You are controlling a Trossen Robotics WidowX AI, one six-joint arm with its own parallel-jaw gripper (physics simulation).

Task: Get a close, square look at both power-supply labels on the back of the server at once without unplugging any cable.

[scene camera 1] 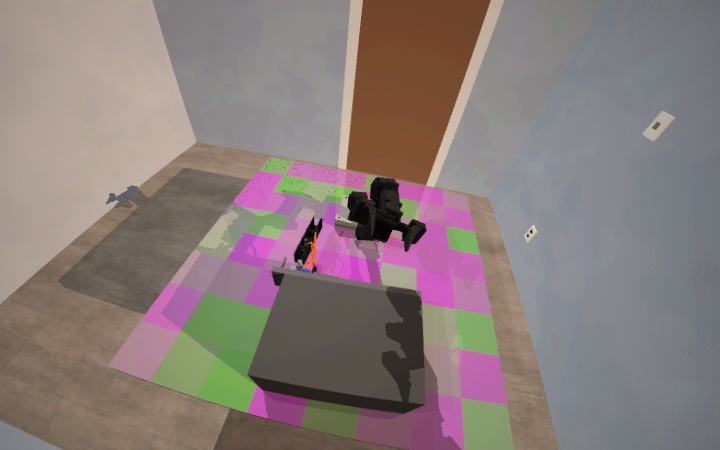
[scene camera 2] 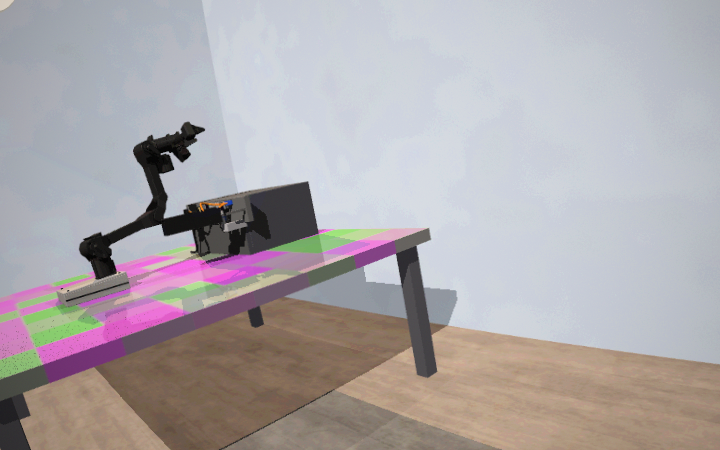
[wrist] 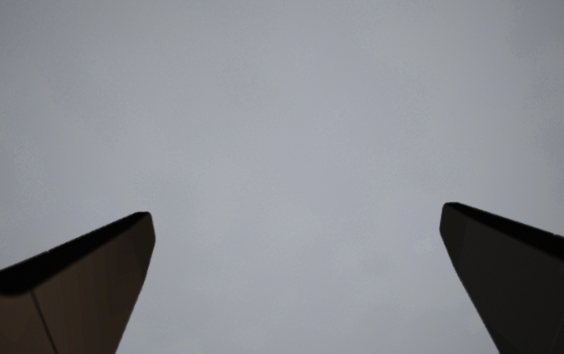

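Seen in the pictures: gripper, fingertip midpoint: (scene camera 1: 389, 243) (scene camera 2: 200, 134) (wrist: 298, 222); arm's base at its link origin: (scene camera 2: 106, 276).
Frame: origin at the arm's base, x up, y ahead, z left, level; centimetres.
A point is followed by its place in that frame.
The server (scene camera 1: 339, 339) @[x 15.8, y 64.3, z 7.2 cm] (scene camera 2: 286, 212) @[x 6.4, y 65.5, z -13.5 cm] is a dark grey box on the table. A black hinged bar (scene camera 1: 303, 245) @[x 14.4, y 34.9, z -13.2 cm] (scene camera 2: 185, 221) @[x 12.0, y 26.3, z -15.0 cm] sticks out from its back toward the arm's base, at one side. Orange cables (scene camera 1: 314, 248) @[x 16.3, y 36.5, z -8.6 cm] (scene camera 2: 213, 204) @[x 15.0, y 40.2, z -8.1 cm] run along the bar, with blue parts at the server end. Thin dark cables hang by the back in scene camera 2. The power-supply labels cannot be made out in any view. My gripper (scene camera 1: 389, 237) @[x 42.2, y 50.1, z 13.8 cm] (scene camera 2: 199, 135) @[x 42.2, y 50.1, z 13.8 cm] (wrist: 298, 222) @[x 42.2, y 50.1, z 13.8 cm] is open and empty, raised well above the table and higher than the server, on its back side. The wrist view shows plain grey-blue wall between the fingers.
The table (scene camera 1: 228, 326) @[x -4.8, y 62.9, z -32.5 cm] (scene camera 2: 297, 244) @[x -4.8, y 62.1, z -22.1 cm] has a pink and green checkered top. The arm's pale base (scene camera 1: 345, 223) @[x -0.9, y 4.8, z -3.6 cm] (scene camera 2: 95, 289) @[x -1.9, y -5.7, z -9.1 cm] stands on it behind the server. A brown door (scene camera 1: 408, 90) is beyond the base. Walls stand around the table.
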